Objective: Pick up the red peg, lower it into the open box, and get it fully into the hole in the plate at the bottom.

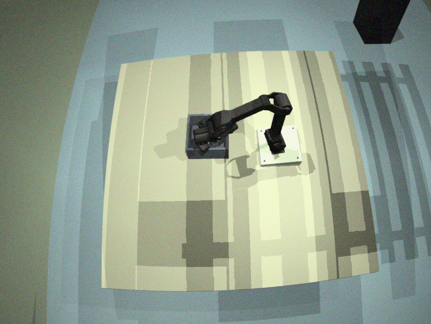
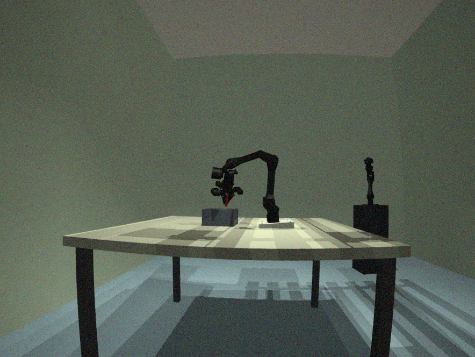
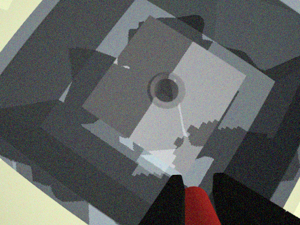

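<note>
My gripper tip is 3 cm short of the grey plate, 5 cm to the left of it and 8 cm above it. From my gripper tip the other things lie so: dark grey box (3 cm ahead, 5 cm to the right, 10 cm below); red peg (1 cm behind, 2 cm to the left, 3 cm above).
</note>
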